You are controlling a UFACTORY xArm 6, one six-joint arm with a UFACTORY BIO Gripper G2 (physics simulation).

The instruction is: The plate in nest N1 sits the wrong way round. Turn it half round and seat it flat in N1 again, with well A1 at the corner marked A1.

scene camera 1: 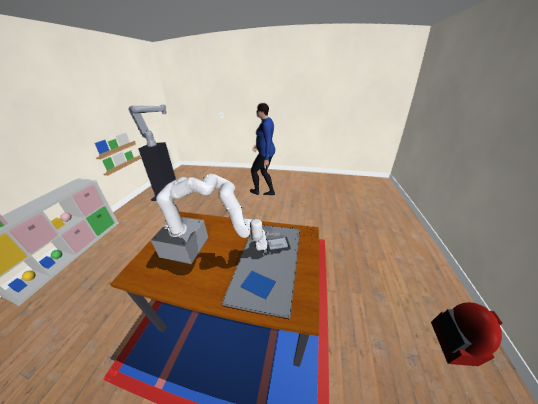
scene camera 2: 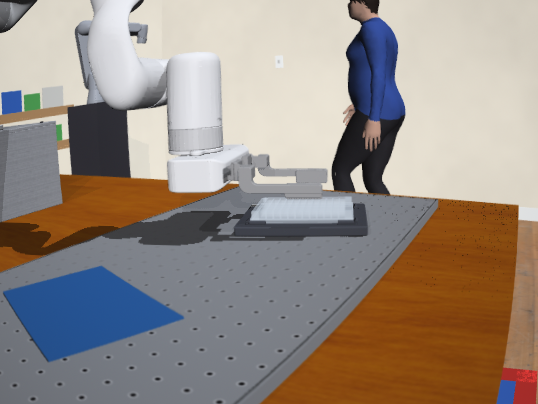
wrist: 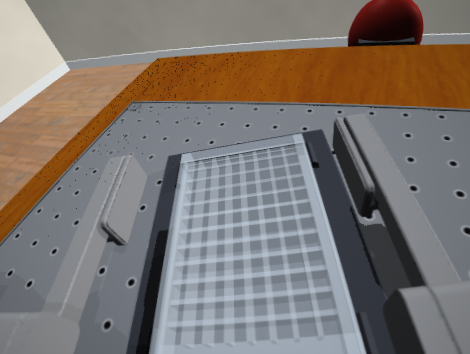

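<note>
The clear plate [scene camera 1: 279,243] [scene camera 2: 302,209] [wrist: 250,225] lies in the dark nest [scene camera 2: 300,230] [wrist: 340,215] near the far end of the grey perforated board. It looks level, with its upper part above the nest's rim. My gripper [scene camera 2: 321,182] [wrist: 238,187] is open and empty. Its two fingers are level, just above the plate, one beyond each long side, with gaps to the plate in the wrist view. I cannot make out the A1 mark or well A1, so which way round the plate sits cannot be told. The nest's near end is cut off in the wrist view.
The perforated board [scene camera 1: 265,302] [scene camera 2: 240,300] [wrist: 255,119] lies on the wooden table [scene camera 1: 210,290] [scene camera 2: 425,300] [wrist: 250,80]. A flat blue square [scene camera 1: 258,284] [scene camera 2: 92,312] lies on it, nearer the front. The arm's grey base block [scene camera 1: 175,247] stands left. A person [scene camera 1: 265,145] [scene camera 2: 375,75] is behind the table.
</note>
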